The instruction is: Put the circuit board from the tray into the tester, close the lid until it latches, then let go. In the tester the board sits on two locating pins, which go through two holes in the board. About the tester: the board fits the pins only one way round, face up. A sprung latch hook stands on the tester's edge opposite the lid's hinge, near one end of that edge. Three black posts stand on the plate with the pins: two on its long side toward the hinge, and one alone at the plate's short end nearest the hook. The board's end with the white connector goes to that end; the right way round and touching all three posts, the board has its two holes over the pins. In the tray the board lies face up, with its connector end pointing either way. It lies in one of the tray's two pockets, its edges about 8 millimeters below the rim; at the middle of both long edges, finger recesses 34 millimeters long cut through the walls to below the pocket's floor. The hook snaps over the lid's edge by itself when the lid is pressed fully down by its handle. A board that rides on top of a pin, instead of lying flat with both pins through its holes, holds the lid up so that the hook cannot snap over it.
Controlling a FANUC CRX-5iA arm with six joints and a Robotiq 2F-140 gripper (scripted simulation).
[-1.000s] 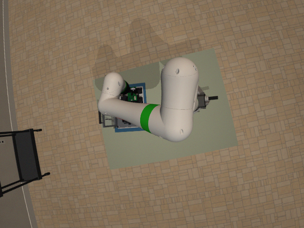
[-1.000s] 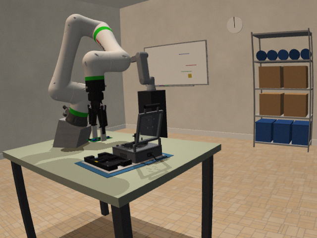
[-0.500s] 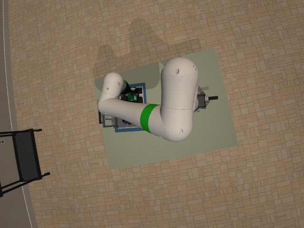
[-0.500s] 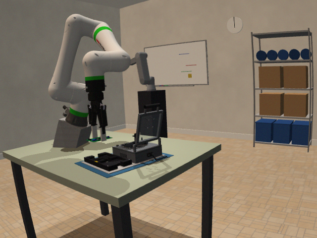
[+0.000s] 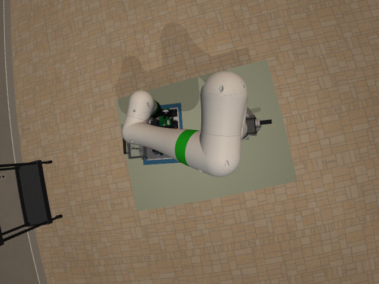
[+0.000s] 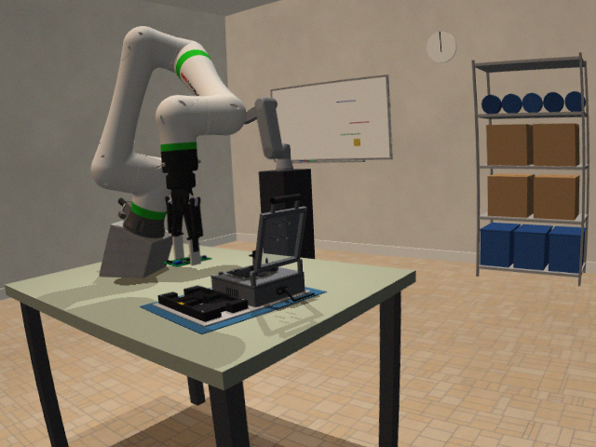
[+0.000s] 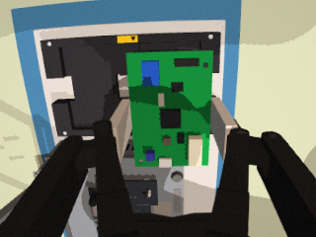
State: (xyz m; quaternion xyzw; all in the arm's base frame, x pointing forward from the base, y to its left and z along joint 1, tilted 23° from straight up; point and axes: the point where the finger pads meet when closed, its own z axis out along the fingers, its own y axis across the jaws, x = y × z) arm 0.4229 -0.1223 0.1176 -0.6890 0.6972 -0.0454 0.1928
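Now: the lid 180 mm ahead of my hand, 170 mm to the left of it and 40 mm above it. The rest, counted from my hand: green circuit board: 20 mm below.
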